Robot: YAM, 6 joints.
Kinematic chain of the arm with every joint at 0, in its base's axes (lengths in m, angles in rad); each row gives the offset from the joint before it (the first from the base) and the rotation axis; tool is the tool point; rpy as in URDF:
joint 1: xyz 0 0 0.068 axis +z
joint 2: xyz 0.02 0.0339 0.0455 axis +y
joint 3: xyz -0.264 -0.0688 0 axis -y
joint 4: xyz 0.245 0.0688 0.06 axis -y
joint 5: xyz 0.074 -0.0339 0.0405 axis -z
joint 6: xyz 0.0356 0 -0.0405 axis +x
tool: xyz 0 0 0 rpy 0 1.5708 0
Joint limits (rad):
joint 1: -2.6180..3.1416
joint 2: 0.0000..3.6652
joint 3: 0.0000..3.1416
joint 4: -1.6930..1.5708
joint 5: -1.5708..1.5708
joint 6: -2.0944..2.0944
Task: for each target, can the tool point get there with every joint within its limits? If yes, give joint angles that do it. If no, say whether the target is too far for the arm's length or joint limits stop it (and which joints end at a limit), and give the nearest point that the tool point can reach.
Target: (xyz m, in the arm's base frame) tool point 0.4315 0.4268 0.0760
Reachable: yes | joints 0.8300 3.2404 2.7588 1.0379 1.0239 -1.7612
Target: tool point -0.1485 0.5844 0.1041
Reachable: yes | joints 1.8385 2.8130 2.4750 -0.3691 0.3259 -1.6755
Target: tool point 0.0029 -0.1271 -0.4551
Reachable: no: joint limits stop it (at a limit: joint 2) | nearest point 0.0035 -0.1516 -0.3671 | short by 0.091 m
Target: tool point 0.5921 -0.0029 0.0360
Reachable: yes | joints 0.0425 2.9404 2.1641 0.7618 0.9063 -0.7958
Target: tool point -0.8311 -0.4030 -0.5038
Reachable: no: too far | nearest point -0.4716 -0.2669 -0.2300 | short by 0.472 m
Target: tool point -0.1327 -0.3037 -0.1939
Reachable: yes | joints -2.0545 3.0997 1.1800 1.1799 -0.7325 0.7116
